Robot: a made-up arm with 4 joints.
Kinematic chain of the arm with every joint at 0, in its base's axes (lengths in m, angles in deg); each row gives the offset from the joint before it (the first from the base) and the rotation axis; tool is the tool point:
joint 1: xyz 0 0 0.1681 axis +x
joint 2: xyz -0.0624 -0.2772 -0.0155 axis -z
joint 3: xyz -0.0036 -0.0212 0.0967 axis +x
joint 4: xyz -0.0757 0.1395 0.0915 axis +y
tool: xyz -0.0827 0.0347 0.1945
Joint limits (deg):
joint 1: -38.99..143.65
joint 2: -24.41..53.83
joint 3: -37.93..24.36
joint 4: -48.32..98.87
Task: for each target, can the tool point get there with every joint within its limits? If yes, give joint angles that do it. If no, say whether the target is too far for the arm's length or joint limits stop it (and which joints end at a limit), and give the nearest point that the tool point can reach.
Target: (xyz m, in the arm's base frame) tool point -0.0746 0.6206 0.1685
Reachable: no: joint limits stop it (at a limit: joint 1) | nearest point -0.0677 0.1827 0.3072 | short by 0.459 m
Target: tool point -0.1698 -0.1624 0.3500
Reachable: yes | joints 43.49 -1.32 -32.20 17.20
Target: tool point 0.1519 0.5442 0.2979
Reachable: no: joint limits stop it (at a limit: joint 1, joint 2) | nearest point 0.0256 0.1800 0.3519 | short by 0.389 m
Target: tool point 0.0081 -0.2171 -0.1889
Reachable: yes | joints 121.48 15.96 10.49 58.76
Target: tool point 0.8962 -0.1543 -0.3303
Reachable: no: too far | nearest point 0.1853 -0.0810 -0.0936 | short by 0.753 m
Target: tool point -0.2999 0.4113 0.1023
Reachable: no: joint limits stop it (at a limit: joint 1, joint 3) | nearest point -0.1850 0.1374 0.2546 | short by 0.334 m
